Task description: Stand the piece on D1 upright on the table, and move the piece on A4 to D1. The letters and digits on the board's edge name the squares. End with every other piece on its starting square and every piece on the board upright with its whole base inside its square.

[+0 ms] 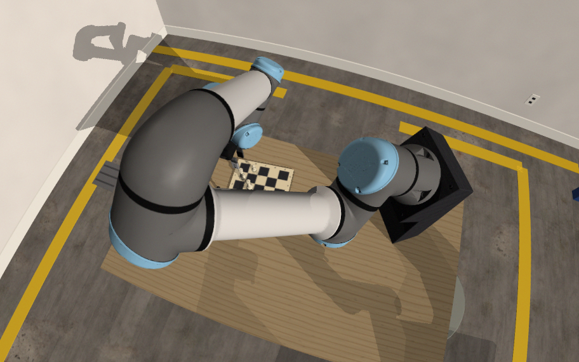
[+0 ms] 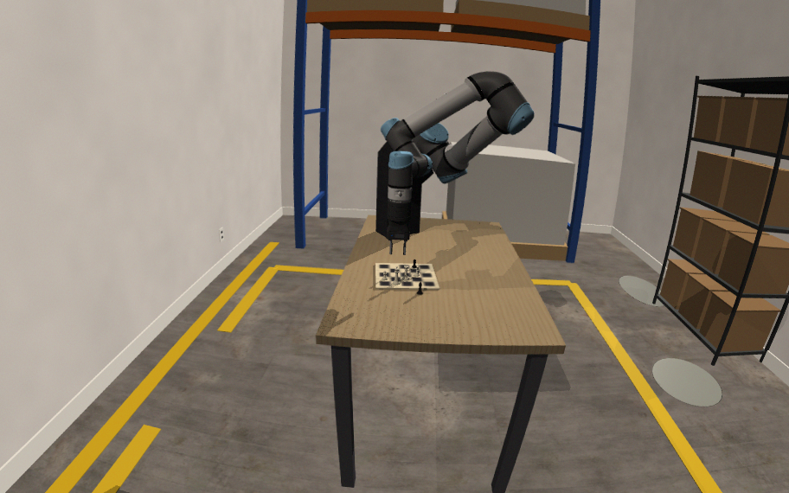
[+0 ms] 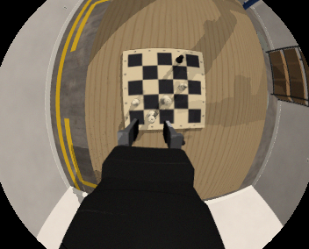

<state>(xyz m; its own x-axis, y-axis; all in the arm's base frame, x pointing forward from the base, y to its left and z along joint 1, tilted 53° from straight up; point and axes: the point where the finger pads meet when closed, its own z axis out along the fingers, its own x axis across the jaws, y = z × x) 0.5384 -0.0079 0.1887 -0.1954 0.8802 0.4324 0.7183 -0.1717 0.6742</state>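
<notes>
My gripper is now 13 cm above the chessboard, 8 cm past it and 1 cm to the right of it.
</notes>
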